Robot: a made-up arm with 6 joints.
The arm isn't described. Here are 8 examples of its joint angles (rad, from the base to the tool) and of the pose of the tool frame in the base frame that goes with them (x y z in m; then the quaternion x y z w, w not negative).
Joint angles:
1: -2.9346 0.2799 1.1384 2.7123 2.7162 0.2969
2: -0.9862 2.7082 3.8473 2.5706 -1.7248 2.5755
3: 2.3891 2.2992 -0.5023 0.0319 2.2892 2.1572
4: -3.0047 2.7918 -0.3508 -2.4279 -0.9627 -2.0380
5: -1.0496 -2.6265 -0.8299 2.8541 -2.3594 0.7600
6: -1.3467 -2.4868 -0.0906 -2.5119 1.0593 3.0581
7: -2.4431 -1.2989 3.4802 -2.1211 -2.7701 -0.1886
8: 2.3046 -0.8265 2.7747 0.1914 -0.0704 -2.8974
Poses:
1: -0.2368 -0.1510 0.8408 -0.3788 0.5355 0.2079 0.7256
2: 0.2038 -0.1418 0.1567 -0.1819 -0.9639 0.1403 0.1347
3: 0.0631 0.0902 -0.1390 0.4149 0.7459 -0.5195 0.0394
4: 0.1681 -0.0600 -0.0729 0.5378 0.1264 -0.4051 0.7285
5: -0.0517 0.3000 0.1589 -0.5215 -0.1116 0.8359 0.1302
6: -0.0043 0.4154 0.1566 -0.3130 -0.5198 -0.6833 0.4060
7: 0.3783 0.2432 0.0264 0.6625 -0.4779 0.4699 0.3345
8: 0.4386 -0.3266 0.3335 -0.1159 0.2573 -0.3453 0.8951
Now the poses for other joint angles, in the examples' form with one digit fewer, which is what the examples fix.
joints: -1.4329 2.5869 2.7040 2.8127 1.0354 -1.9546
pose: 0.169 -0.470 -0.041 -0.082 0.486 -0.292 0.820
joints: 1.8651 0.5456 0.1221 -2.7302 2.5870 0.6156
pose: -0.226 0.400 0.390 -0.081 0.100 -0.498 0.858
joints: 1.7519 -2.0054 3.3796 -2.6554 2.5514 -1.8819
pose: -0.057 -0.223 -0.203 0.704 -0.529 -0.104 0.463
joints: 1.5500 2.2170 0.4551 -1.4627 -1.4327 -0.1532
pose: 0.015 0.147 -0.279 -0.045 0.983 -0.168 0.066
